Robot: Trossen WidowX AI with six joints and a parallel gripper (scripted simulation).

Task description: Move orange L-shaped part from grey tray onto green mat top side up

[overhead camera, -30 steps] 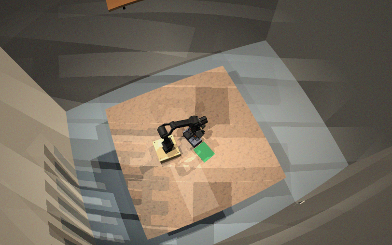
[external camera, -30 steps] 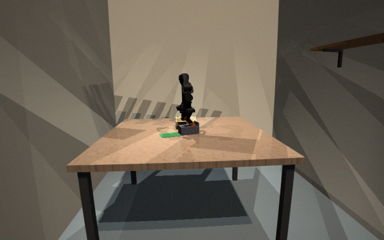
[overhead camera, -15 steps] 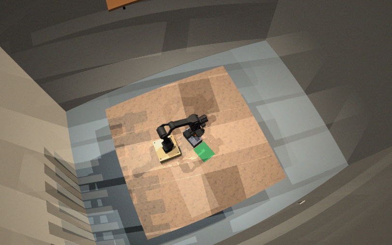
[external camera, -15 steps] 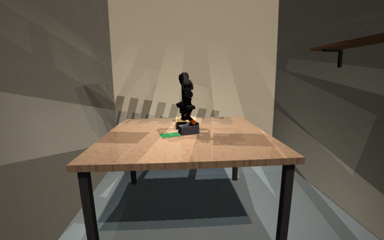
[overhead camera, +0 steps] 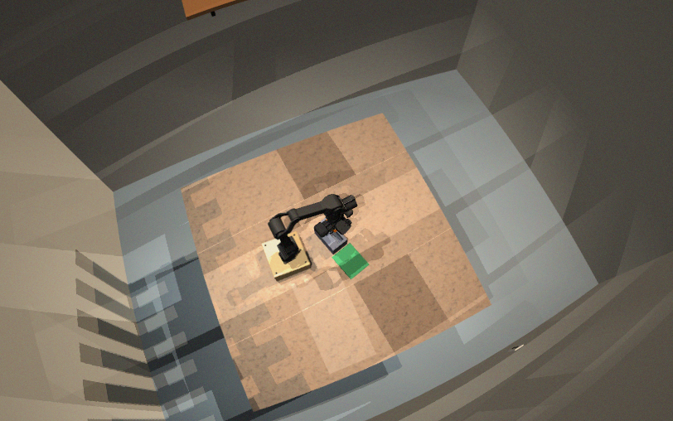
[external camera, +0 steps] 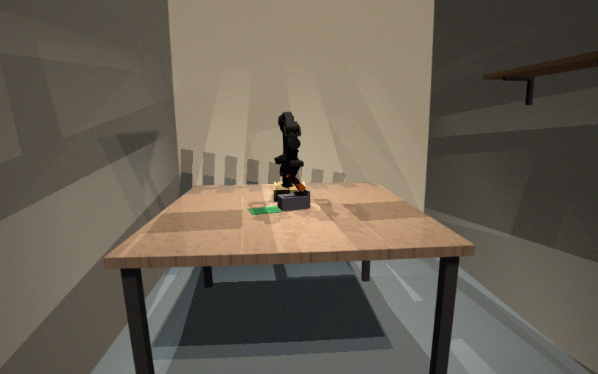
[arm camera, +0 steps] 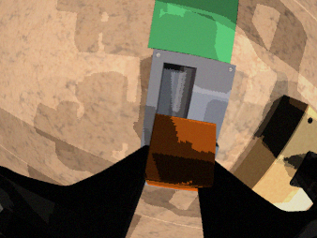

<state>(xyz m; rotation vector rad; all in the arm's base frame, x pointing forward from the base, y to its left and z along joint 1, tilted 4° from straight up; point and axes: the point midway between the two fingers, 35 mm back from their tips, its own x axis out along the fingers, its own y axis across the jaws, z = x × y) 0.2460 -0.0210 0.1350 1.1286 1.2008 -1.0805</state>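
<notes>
Now: gripper tip 17 cm above the green mat and 14 cm to the left of it. The rest, counted from my gripper tip: orange L-shaped part (3 cm to the left, 3 cm below, 2 cm behind).
</notes>
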